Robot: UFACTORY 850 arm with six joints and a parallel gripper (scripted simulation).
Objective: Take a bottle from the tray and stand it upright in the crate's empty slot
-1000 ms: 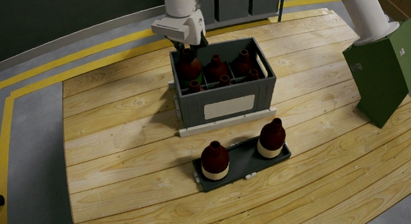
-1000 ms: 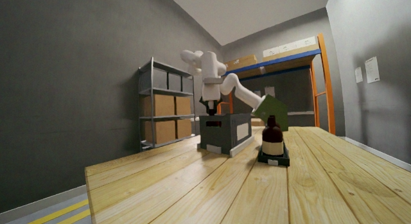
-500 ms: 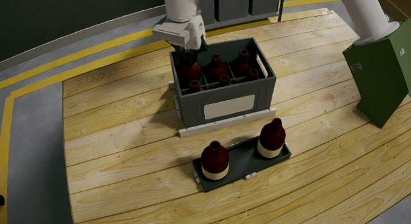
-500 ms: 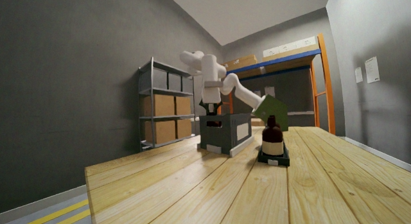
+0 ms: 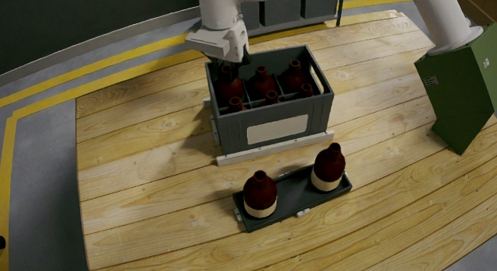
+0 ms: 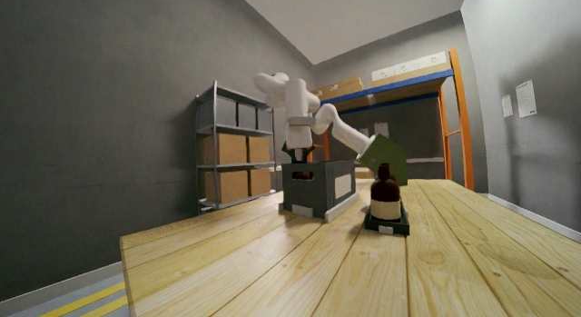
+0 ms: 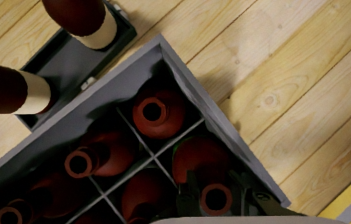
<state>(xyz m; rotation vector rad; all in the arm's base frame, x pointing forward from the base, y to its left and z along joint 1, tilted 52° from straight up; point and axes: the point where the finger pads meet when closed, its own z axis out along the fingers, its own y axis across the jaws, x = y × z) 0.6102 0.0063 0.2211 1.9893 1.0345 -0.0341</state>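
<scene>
Now: hand 7 cm above the bottle. Round my hand: crate: 8 cm behind, 5 cm to the left, 9 cm below; then dark tray: 6 cm behind, 29 cm to the left, 17 cm below.
</scene>
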